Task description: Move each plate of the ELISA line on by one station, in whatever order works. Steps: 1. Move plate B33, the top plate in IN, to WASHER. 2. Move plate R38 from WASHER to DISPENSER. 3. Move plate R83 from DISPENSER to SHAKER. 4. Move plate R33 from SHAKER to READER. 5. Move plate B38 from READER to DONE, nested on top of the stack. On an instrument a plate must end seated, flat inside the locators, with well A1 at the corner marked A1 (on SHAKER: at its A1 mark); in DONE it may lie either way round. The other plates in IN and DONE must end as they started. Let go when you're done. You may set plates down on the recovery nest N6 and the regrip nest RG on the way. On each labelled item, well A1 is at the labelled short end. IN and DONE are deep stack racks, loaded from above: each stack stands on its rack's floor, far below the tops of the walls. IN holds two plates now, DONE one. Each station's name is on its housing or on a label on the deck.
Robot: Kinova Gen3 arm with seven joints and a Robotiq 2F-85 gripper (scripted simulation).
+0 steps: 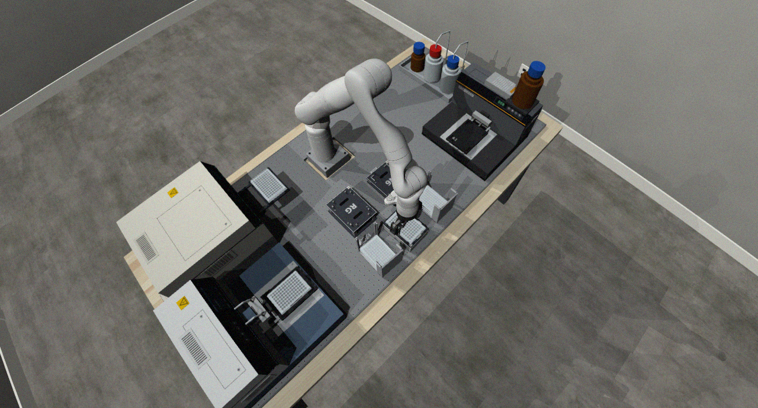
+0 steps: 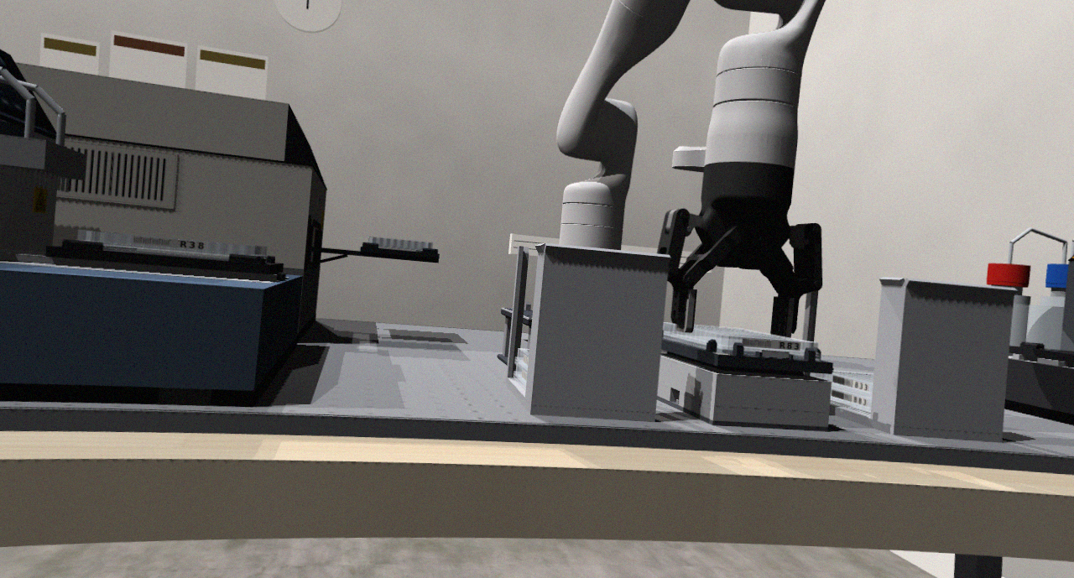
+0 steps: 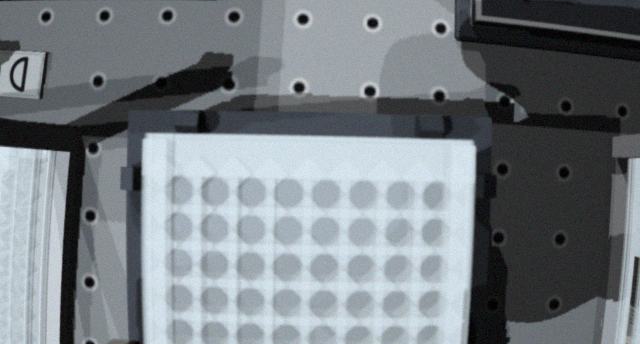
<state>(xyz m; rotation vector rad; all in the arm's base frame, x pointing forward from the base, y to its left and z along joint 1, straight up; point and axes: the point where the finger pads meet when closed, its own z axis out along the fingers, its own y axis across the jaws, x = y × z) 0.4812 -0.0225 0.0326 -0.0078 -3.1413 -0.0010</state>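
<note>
Now: hand 1 cm above the plate R83. From my hand the other things lie so: plate B38: 14 cm to the right, 4 cm below; then plate B33: 16 cm to the left, 4 cm below; then nest N6: 18 cm behind, 12 cm to the left, 4 cm below.
</note>
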